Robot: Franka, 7 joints.
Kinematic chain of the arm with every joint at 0, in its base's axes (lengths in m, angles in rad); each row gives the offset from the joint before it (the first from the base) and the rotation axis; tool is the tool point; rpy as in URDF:
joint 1: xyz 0 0 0.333 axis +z
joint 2: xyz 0 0 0 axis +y
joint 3: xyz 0 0 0.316 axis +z
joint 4: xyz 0.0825 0 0 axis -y
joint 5: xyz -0.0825 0 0.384 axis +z
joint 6: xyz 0 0 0 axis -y
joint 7: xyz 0.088 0 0 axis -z
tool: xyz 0 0 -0.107 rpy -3.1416 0 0
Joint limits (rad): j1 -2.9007..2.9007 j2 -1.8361..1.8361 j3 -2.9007..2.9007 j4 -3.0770..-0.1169 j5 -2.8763..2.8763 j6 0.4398..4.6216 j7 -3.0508..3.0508
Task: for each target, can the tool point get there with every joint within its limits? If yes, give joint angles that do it. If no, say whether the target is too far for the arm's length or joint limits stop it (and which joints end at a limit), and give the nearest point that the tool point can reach.
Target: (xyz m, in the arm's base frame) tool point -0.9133 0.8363 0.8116
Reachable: no: too far | nearest point -0.5902 0.5404 0.6423 | short by 0.470 m
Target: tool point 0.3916 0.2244 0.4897
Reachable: yes | joints -1.3723 0.9860 2.0496 -2.4277 -0.7198 2.3290 -2.0809
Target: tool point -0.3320 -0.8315 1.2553
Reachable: no: too far | nearest point -0.2216 -0.5550 0.9486 | short by 0.428 m
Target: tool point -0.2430 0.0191 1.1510
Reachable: yes | joints -1.6779 -0.0108 -1.3561 -0.5159 -2.2042 2.1206 0.1952
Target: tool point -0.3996 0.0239 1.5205
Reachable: no: too far | nearest point -0.2736 0.0164 1.1459 | short by 0.395 m
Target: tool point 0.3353 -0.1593 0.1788
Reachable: yes | joints -1.0451 0.1299 0.5045 -2.6715 -1.8387 2.6610 2.3683
